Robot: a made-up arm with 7 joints. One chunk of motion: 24 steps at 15 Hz.
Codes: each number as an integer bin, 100 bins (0 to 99) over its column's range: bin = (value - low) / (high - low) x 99, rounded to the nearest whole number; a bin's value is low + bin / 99 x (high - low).
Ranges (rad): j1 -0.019..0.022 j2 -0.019..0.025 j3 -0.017..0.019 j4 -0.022..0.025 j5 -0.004..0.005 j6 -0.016..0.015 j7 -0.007..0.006
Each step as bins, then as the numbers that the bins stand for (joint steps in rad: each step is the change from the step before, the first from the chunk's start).
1 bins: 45 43 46 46 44 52 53
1 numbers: -0.00036 0.00011 -0.00027 -0.00016 0.00000 0.00028 -0.00004
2 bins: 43 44 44 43 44 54 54
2 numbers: -0.00119 0.00056 -0.00100 -0.00159 0.00000 0.00091 0.00009
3 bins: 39 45 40 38 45 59 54
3 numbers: -0.00285 0.00100 -0.00245 -0.00396 0.00009 0.00247 0.00009
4 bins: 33 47 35 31 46 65 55
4 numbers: -0.00533 0.00189 -0.00427 -0.00728 0.00018 0.00435 0.00022
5 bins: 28 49 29 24 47 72 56
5 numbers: -0.00740 0.00278 -0.00645 -0.01061 0.00027 0.00655 0.00035
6 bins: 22 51 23 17 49 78 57
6 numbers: -0.00989 0.00367 -0.00864 -0.01393 0.00045 0.00842 0.00048
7 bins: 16 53 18 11 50 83 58
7 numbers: -0.01237 0.00456 -0.01045 -0.01678 0.00055 0.00999 0.00062
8 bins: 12 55 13 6 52 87 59
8 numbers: -0.01403 0.00544 -0.01227 -0.01915 0.00073 0.01124 0.00075
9 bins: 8 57 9 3 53 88 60
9 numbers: -0.01569 0.00633 -0.01373 -0.02058 0.00082 0.01156 0.00088
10 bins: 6 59 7 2 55 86 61
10 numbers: -0.01652 0.00722 -0.01445 -0.02105 0.00100 0.01093 0.00101
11 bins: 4 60 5 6 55 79 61
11 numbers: -0.01734 0.00767 -0.01518 -0.01915 0.00100 0.00874 0.00101
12 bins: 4 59 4 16 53 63 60
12 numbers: -0.01734 0.00722 -0.01555 -0.01440 0.00082 0.00373 0.00088
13 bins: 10 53 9 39 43 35 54
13 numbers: -0.01486 0.00456 -0.01373 -0.00348 -0.00009 -0.00504 0.00009
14 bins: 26 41 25 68 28 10 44
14 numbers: -0.00823 -0.00078 -0.00791 0.01028 -0.00145 -0.01287 -0.00122
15 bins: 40 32 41 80 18 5 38
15 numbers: -0.00243 -0.00478 -0.00209 0.01598 -0.00236 -0.01443 -0.00201
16 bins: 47 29 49 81 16 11 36
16 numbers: 0.00046 -0.00611 0.00082 0.01645 -0.00255 -0.01256 -0.00227
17 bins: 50 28 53 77 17 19 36
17 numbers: 0.00171 -0.00656 0.00227 0.01456 -0.00245 -0.01005 -0.00227
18 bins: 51 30 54 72 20 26 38
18 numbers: 0.00212 -0.00567 0.00264 0.01218 -0.00218 -0.00786 -0.00201
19 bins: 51 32 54 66 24 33 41
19 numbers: 0.00212 -0.00478 0.00264 0.00933 -0.00182 -0.00567 -0.00162
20 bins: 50 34 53 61 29 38 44
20 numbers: 0.00171 -0.00389 0.00227 0.00696 -0.00136 -0.00410 -0.00122
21 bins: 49 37 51 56 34 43 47
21 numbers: 0.00129 -0.00256 0.00155 0.00459 -0.00091 -0.00254 -0.00083
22 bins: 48 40 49 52 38 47 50
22 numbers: 0.00088 -0.00122 0.00082 0.00269 -0.00055 -0.00128 -0.00043
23 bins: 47 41 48 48 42 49 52
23 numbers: 0.00046 -0.00078 0.00045 0.00079 -0.00018 -0.00066 -0.00017
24 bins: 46 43 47 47 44 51 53
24 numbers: 0.00005 0.00011 0.00009 0.00031 0.00000 -0.00003 -0.00004
